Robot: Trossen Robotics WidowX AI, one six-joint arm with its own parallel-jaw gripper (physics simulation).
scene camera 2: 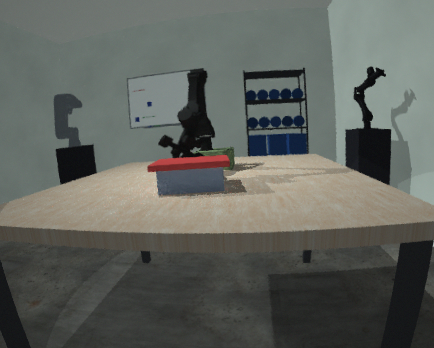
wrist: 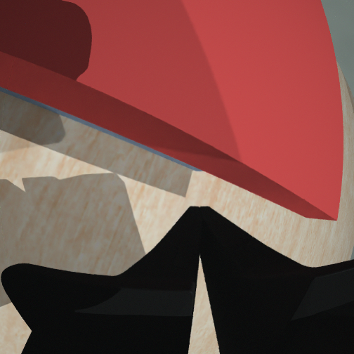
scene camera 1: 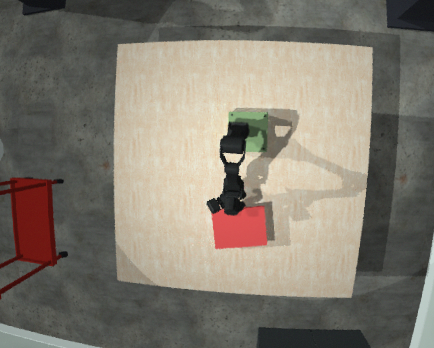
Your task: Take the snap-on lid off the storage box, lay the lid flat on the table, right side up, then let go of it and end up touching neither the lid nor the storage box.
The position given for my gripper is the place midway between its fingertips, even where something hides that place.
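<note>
I see a blue-grey storage box [scene camera 2: 202,180], and in that same camera a red lid [scene camera 2: 215,161]. The lid is visible in scene camera 1 [scene camera 1: 248,228] too, and again in the wrist view [wrist: 252,99]. My own gripper [wrist: 198,215] is in sight as well.
</note>
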